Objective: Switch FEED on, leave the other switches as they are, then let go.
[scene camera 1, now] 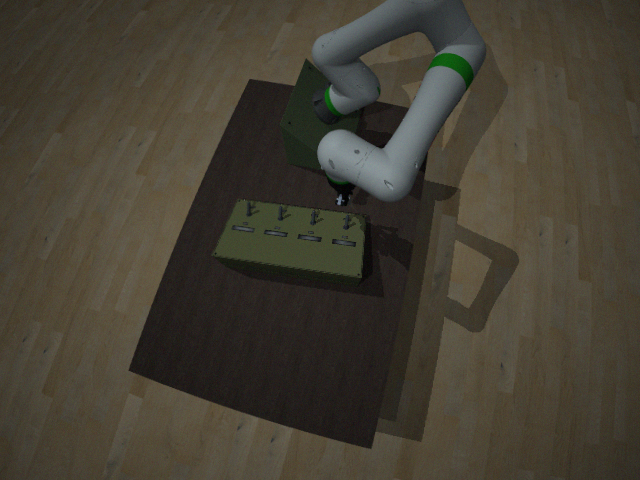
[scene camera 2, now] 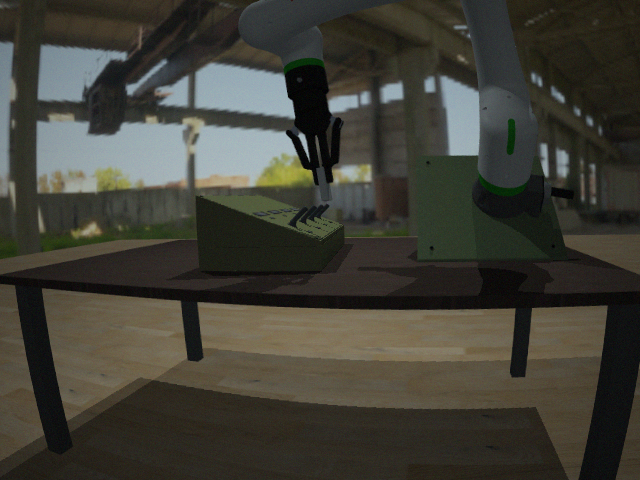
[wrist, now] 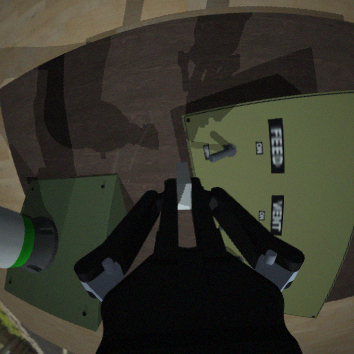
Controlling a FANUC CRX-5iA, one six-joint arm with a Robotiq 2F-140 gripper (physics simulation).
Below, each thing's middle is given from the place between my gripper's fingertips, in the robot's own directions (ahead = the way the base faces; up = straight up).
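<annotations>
My hand is where I begin. With the switch box (scene camera 1: 325,250) as the reference, my hand is 13 cm to the left of it, 18 cm short of it and 6 cm above it.
</annotations>
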